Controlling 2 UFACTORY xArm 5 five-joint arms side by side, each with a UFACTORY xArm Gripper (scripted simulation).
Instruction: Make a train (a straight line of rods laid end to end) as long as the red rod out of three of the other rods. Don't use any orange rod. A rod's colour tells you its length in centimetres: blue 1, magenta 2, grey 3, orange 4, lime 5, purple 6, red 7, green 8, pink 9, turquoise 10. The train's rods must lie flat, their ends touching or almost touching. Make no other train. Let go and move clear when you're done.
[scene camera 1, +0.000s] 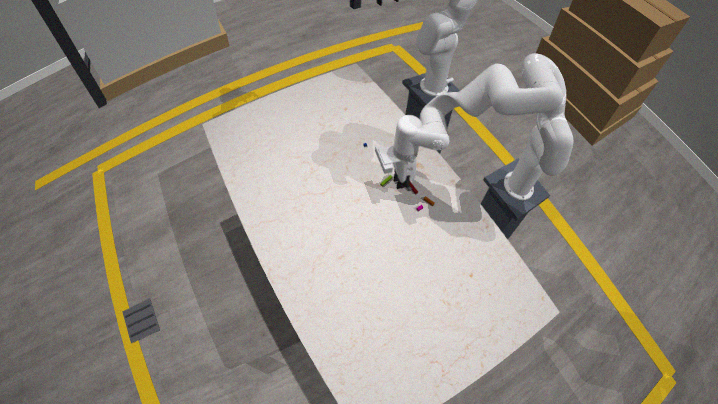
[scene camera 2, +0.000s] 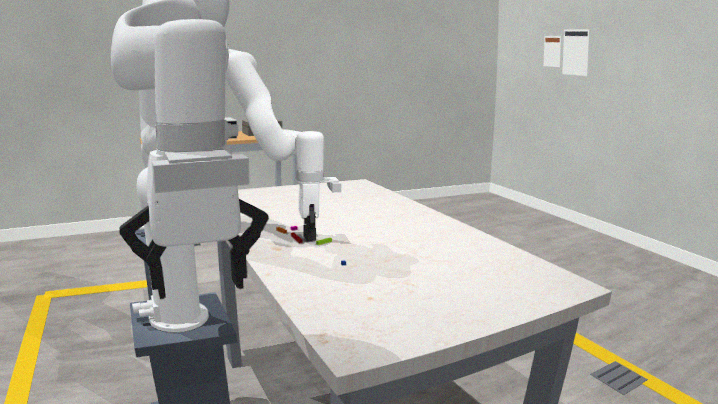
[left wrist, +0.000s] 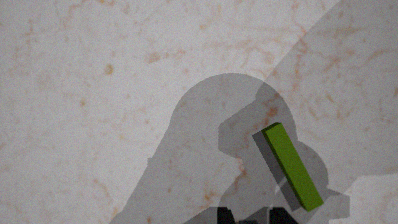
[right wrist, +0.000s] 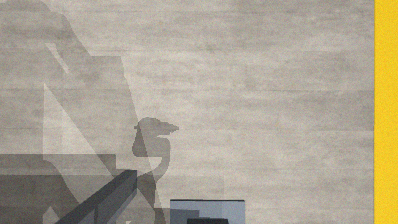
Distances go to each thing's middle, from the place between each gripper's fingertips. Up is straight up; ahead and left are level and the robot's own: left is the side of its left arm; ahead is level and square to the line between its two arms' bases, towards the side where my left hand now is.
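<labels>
The lime rod (left wrist: 277, 138) is 740 mm to the left of my right hand (scene camera 2: 200, 289), 420 mm ahead of it and 240 mm below it.
My left hand, meanwhile, is 30 mm to the left of the lime rod and 30 mm short of it, and I have that hand 20 mm above the rod.
</labels>
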